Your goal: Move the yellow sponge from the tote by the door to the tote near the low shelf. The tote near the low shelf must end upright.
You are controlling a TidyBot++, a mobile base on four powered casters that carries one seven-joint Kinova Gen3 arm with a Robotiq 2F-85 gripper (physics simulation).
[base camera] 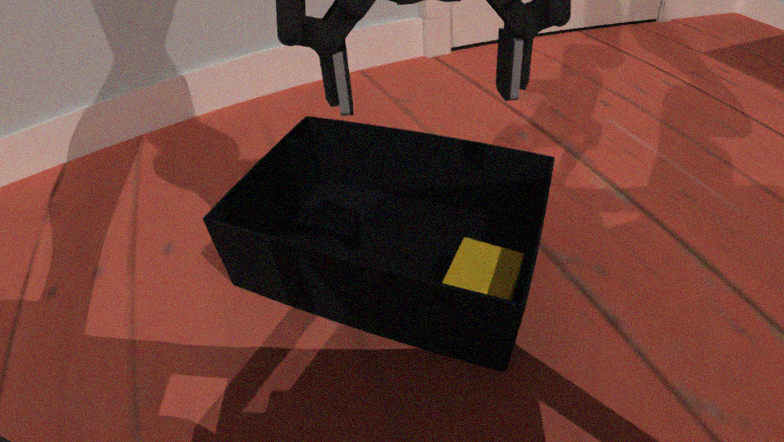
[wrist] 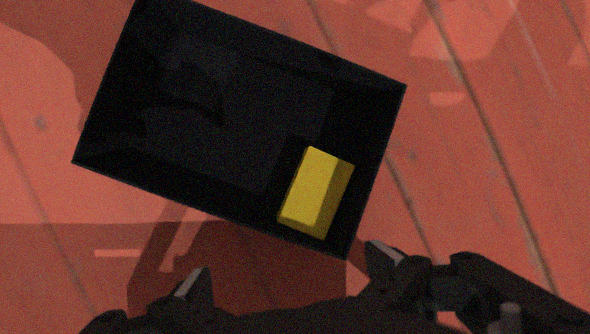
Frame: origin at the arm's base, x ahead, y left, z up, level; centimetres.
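Where they show: gripper, fingertip midpoint: [base camera: 428,100] [wrist: 290,271].
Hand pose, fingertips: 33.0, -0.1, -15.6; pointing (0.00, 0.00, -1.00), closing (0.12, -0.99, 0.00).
After its pixels a point has its place, as x, y, z.
A black open tote [base camera: 362,299] @(33.6, 5.7, -34.3) [wrist: 370,125] @(44.2, -12.4, -37.2) stands upright on the wooden floor, turned at an angle, near the wall and the door. The yellow sponge [base camera: 473,266] @(37.5, -4.3, -34.8) [wrist: 311,187] @(36.3, -4.0, -34.8) lies inside it, in the near right corner in both views, close to the end wall. Part of the sponge's lower side is hidden by the tote's near wall in the base view. My gripper [base camera: 427,105] @(33.0, -0.1, -15.6) [wrist: 290,271] @(33.0, -0.1, -15.6) is wide open and empty. It hangs above the tote, its fingers over the far side in the base view. The tote near the low shelf does not show.
A grey wall [base camera: 43,60] @(72.6, 64.0, -20.2) with a pale baseboard [base camera: 230,82] @(84.8, 35.0, -34.9) runs behind the tote on the left. A pale door [base camera: 614,12] @(128.0, -57.7, -35.3) stands at the back right. Shadows of the arm fall across the floor [base camera: 686,307] @(34.1, -28.0, -39.6) [wrist: 530,165] @(38.4, -39.5, -39.6) and the wall.
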